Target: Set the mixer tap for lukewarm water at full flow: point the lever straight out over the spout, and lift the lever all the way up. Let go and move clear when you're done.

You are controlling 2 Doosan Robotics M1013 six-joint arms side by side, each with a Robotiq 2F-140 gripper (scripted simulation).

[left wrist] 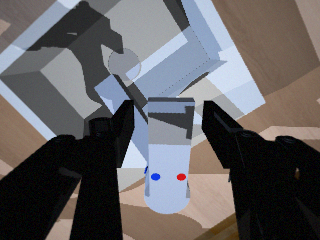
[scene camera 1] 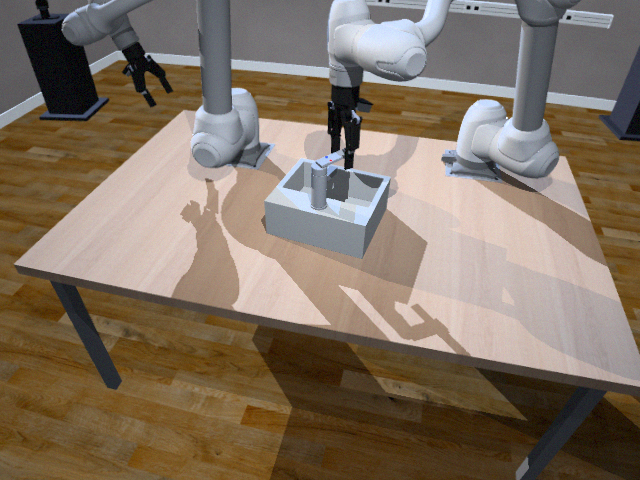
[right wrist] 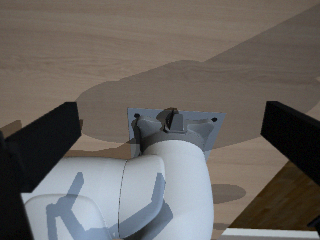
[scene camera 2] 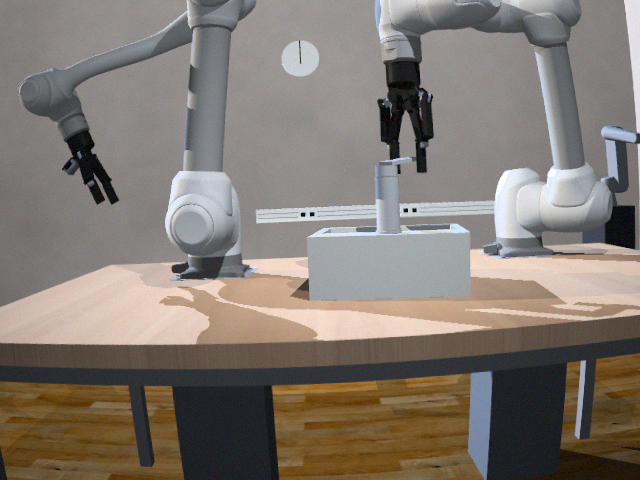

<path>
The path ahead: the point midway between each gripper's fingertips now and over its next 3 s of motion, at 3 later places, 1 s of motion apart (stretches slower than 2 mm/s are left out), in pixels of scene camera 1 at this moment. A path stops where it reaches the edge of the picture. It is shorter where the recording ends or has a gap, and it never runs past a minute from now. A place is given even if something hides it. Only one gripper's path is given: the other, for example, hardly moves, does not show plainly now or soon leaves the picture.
My left gripper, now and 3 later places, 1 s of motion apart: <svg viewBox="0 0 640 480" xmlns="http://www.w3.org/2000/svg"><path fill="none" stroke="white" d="M341 163L335 161L328 157L329 141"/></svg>
</path>
